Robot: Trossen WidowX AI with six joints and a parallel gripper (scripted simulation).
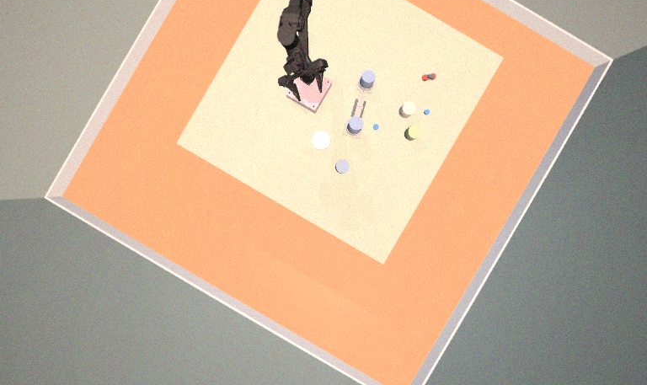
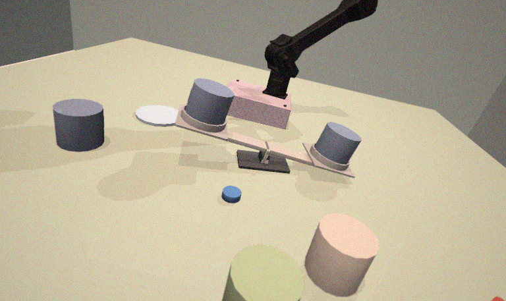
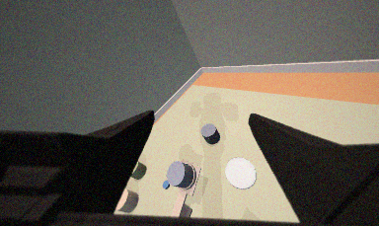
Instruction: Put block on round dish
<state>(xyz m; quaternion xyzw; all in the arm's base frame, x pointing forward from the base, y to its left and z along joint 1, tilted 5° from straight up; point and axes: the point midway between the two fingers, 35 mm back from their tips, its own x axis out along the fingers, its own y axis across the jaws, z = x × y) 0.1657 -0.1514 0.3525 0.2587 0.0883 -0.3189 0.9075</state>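
My gripper tip is now 90 mm short of the grey block, 330 mm to the right of it and 360 mm above it. Also, from my gripper tip: green cylinder 460 mm ahead, 280 mm to the left, 370 mm below; then peach cylinder 340 mm ahead, 330 mm to the left, 370 mm below; then round white dish 80 mm ahead, 50 mm to the right, 400 mm below.
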